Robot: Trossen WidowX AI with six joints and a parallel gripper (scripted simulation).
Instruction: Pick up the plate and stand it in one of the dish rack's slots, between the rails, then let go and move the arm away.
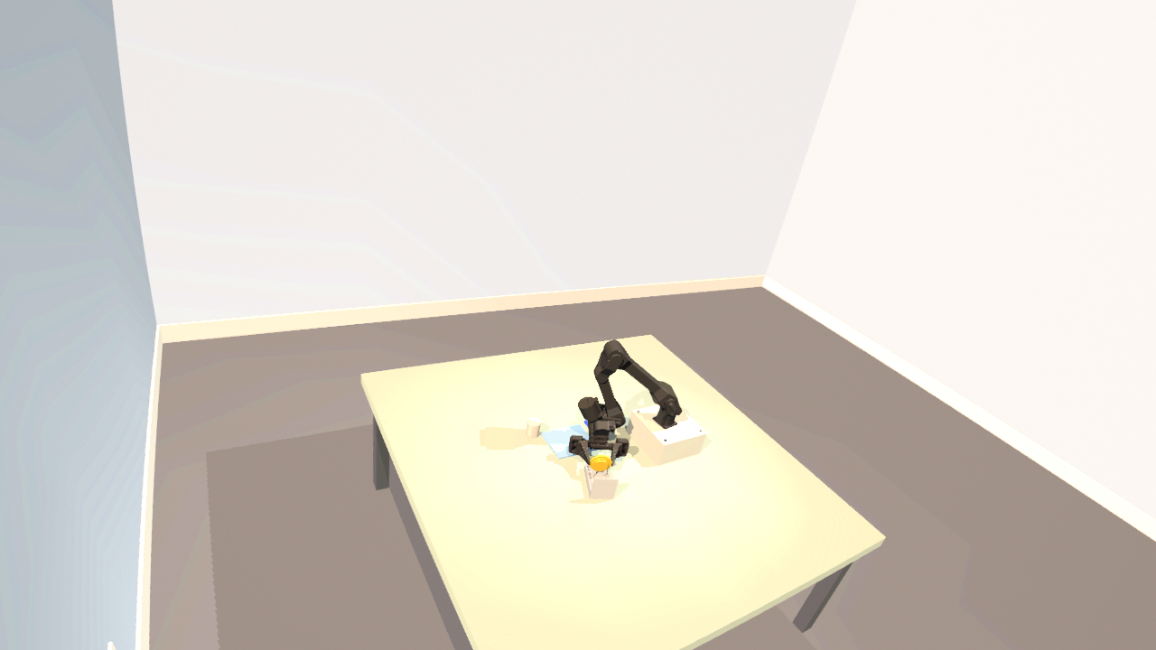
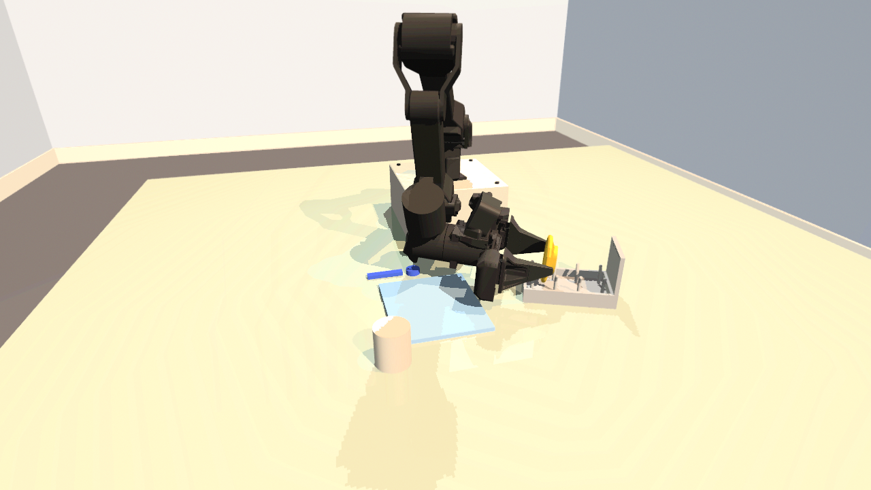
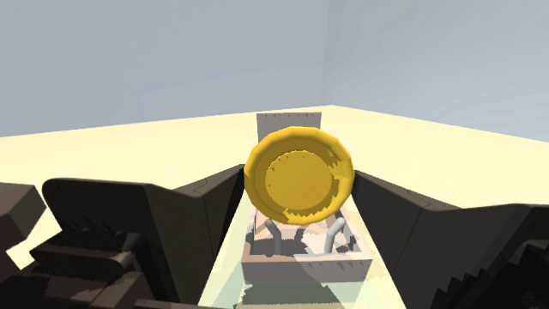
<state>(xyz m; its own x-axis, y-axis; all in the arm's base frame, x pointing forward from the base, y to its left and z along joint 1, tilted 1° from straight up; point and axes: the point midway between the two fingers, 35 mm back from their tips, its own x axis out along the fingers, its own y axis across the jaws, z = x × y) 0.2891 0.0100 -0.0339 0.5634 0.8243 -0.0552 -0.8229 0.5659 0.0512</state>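
The yellow plate lies 1 cm to the right of my gripper tip. Round my gripper tip: light blue mat: 18 cm to the right, 5 cm below, 2 cm behind; then blue spoon: 19 cm to the right, 13 cm behind, 5 cm below; then grey dish rack: 3 cm below, 2 cm to the left, 1 cm ahead.
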